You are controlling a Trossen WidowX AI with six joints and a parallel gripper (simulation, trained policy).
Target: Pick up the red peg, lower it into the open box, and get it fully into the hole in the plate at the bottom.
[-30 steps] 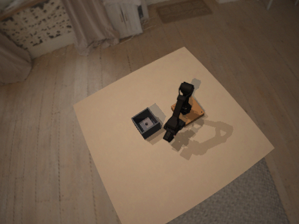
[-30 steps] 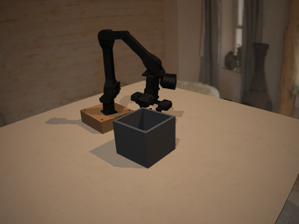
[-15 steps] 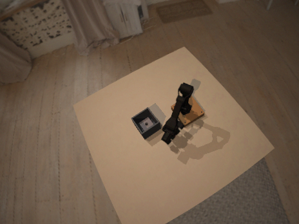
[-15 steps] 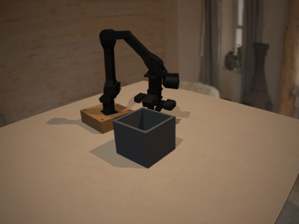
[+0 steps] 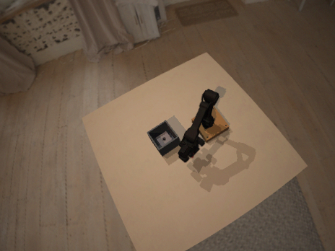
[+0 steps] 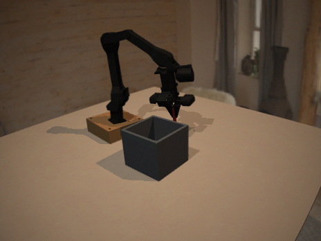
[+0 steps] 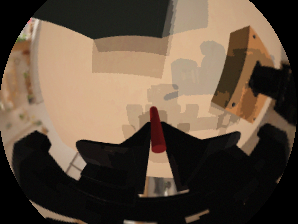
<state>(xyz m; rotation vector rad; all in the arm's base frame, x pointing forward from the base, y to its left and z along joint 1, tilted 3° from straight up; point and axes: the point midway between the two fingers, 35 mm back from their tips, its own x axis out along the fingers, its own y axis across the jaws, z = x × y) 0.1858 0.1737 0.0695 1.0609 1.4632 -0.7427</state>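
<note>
The light grey plate is 14 cm ahead of my gripper tip, 19 cm to the right of it and 3 cm below it. From my gripper tip the other things lie so: red peg: right at my gripper tip.
</note>
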